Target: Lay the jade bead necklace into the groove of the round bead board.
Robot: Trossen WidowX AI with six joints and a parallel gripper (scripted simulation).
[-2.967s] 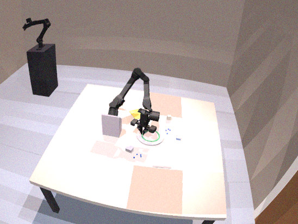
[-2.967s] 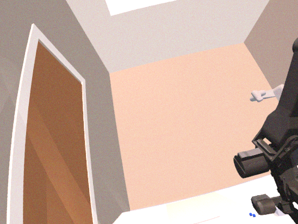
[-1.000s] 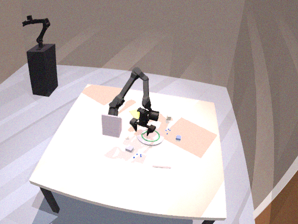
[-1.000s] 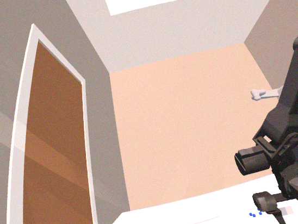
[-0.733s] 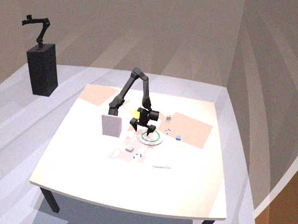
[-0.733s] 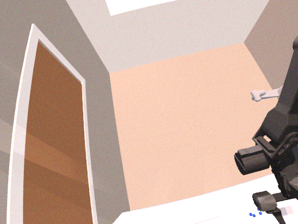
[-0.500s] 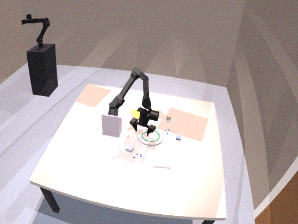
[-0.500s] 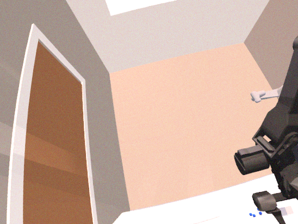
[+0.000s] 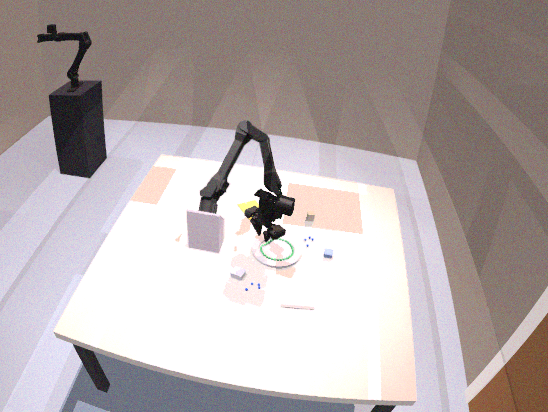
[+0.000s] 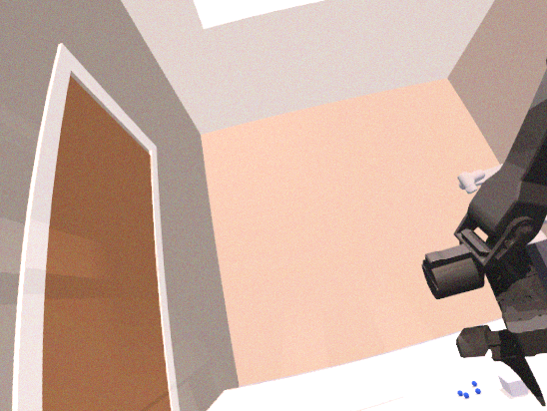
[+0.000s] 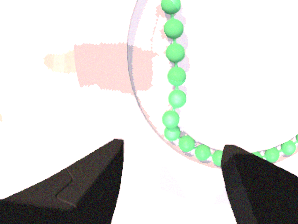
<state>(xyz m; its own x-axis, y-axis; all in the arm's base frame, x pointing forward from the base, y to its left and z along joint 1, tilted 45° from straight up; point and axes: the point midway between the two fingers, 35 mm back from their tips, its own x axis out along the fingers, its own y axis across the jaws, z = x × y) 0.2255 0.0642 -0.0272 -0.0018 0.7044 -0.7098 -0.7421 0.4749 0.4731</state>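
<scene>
Now: gripper tip 60 mm short of the round white bead board and 40 mm above it. Round my gripper tip: yellow sheet (250 mm to the left, 80 mm behind, 50 mm below); blue block (270 mm ahead, 40 mm below, 20 mm to the left); cream block (240 mm to the left, 180 mm ahead, 30 mm below).
</scene>
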